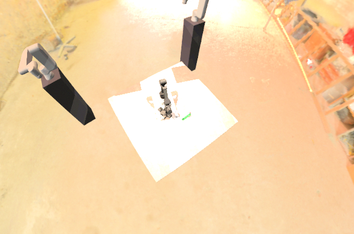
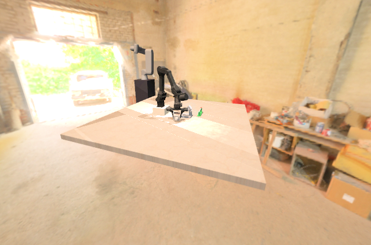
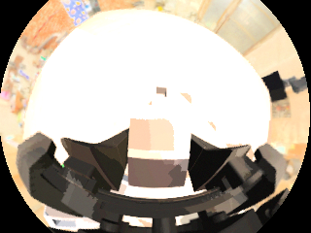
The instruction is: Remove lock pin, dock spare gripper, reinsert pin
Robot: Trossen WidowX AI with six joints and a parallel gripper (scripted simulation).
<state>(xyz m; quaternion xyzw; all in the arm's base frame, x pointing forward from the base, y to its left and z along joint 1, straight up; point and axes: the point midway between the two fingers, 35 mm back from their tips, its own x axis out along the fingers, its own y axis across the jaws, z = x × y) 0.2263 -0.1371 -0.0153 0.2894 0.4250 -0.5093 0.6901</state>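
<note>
My gripper tip is now 60 mm short of the grey mount, 140 mm to the right of it and 30 mm below it. The rest, counted from my gripper tip: green strip 160 mm ahead, 250 mm to the left; spare gripper 20 mm above.
</note>
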